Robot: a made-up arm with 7 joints. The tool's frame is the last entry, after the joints.
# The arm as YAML. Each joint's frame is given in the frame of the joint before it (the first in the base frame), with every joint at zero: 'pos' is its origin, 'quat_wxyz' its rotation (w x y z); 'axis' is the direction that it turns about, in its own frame. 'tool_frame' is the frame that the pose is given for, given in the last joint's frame.
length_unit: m
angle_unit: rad
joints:
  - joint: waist
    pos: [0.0, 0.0, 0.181]
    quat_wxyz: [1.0, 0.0, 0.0, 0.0]
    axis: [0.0, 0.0, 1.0]
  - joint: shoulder
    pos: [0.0, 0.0, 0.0]
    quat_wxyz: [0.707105, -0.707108, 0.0, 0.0]
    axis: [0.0, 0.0, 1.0]
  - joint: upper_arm
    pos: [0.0, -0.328, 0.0]
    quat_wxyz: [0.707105, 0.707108, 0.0, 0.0]
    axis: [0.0, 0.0, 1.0]
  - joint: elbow
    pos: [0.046, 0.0, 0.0]
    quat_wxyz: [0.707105, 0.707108, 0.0, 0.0]
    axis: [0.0, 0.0, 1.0]
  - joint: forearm
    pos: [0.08, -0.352, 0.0]
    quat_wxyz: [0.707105, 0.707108, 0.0, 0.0]
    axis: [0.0, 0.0, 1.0]
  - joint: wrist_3
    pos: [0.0, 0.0, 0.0]
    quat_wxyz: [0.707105, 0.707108, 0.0, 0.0]
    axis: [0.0, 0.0, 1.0]
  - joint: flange
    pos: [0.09, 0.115, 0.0]
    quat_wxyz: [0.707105, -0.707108, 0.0, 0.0]
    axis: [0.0, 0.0, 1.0]
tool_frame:
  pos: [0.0, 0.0, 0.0]
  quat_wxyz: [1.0, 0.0, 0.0, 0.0]
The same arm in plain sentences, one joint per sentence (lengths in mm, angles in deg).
The arm has seven revolute joints in a row. What follows holds with every joint at zero, and every direction is one of the base frame's.
Joint 1 sits 181 mm along +z from the base frame's origin and turns about +z.
Joint 2 sits at the same point as joint 1 and turns about +y.
Joint 3 sits 328 mm along +z from joint 2 and turns about +z.
Joint 4 sits 46 mm along +x from joint 3 and turns about -y.
Joint 5 sits 80 mm along +x and 352 mm along -z from joint 4 and turns about -z.
Joint 6 sits at the same point as joint 5 and turns about +y.
Joint 7 sits 90 mm along +x and 115 mm along -z from joint 6 and turns about -z.
The tool frame, which is the frame that the pose is given for, sits at the same point as joint 7; its axes are the base frame's turned by roll -180, pitch 0 and yaw 0 deg (as in URDF: about the fixed x, then y, then z).

